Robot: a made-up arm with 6 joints.
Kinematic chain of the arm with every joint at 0, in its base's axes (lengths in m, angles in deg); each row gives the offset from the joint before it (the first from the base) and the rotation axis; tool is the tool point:
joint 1: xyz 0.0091 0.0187 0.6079 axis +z
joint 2: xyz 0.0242 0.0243 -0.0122 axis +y
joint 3: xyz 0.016 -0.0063 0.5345 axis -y
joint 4: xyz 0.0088 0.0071 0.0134 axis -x
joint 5: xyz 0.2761 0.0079 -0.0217 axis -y
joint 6: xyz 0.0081 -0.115 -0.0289 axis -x
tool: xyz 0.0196 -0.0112 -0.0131
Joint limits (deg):
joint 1: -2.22..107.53
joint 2: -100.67..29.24
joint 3: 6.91..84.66
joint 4: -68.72..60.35
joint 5: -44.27..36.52
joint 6: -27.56..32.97
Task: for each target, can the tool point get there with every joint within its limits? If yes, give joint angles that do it. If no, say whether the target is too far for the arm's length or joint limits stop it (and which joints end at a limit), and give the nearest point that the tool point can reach.
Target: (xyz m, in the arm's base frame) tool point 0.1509 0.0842 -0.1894
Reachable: no: joint limits stop it (at a limit: joint 1, joint 2, joint 3, joint 4, joint 5) | nearest point 0.3319 -0.6908 0.4005 | short by 0.991 m
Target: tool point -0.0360 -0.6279 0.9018
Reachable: yes | joints 79.70 -89.67 39.98 -12.98 -7.58 -13.94
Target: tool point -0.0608 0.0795 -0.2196
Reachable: no: joint limits stop it (at a limit: joint 1, joint 2, joint 3, joint 4, joint 5, joint 6) | nearest point -0.7696 -0.0439 0.3982 | short by 0.948 m
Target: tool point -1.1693 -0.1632 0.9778
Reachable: no: too far | nearest point -0.8001 -0.1062 0.8605 | short by 0.392 m
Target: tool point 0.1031 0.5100 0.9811
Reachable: yes | joints 79.72 15.96 14.62 -50.44 5.53 5.00
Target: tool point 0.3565 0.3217 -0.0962
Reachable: no: joint limits stop it (at a limit: joint 2, joint 3) | nearest point 0.4172 0.3746 0.8225 | short by 0.922 m
